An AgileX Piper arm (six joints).
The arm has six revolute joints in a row. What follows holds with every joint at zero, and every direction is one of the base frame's. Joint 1 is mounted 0.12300 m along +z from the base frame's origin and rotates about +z. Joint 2 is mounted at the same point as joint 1 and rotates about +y. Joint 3 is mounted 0.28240 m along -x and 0.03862 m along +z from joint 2 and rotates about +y. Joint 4 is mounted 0.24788 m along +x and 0.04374 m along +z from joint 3 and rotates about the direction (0.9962, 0, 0.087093). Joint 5 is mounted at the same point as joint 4 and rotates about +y. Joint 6 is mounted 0.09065 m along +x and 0.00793 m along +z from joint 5 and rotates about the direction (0.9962, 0, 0.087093). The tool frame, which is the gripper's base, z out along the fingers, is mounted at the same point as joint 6; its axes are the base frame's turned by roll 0.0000, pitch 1.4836 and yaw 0.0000 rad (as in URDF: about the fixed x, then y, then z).
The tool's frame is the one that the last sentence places.
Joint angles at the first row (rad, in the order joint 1, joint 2, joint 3, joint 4, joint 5, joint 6):
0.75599 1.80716 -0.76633 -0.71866 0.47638 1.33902
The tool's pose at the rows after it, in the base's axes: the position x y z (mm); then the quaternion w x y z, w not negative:
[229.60, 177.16, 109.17, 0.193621, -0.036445, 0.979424, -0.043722]
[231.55, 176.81, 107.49, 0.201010, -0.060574, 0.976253, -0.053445]
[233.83, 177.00, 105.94, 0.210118, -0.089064, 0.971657, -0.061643]
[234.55, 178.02, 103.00, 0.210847, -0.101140, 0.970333, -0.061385]
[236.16, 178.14, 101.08, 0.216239, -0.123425, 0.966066, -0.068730]
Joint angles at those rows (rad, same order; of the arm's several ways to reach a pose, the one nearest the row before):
0.75599 1.82117 -0.76633 -0.75553 0.47637 1.33904
0.75598 1.83007 -0.76635 -0.80924 0.47638 1.33901
0.75599 1.83900 -0.76633 -0.87160 0.47140 1.33903
0.75599 1.85010 -0.76632 -0.89361 0.45840 1.33905
0.75599 1.85940 -0.76631 -0.94182 0.45593 1.33902

